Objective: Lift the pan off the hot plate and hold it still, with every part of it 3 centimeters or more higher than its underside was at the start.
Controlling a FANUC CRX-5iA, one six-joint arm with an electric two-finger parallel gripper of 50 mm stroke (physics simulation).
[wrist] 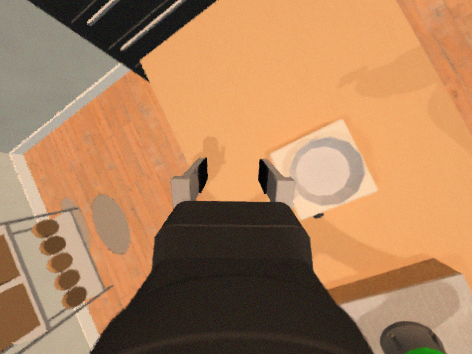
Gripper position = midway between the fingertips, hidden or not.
Note:
In view: my gripper [233,169], a grey pan [328,171] and a cream hot plate [282,158].

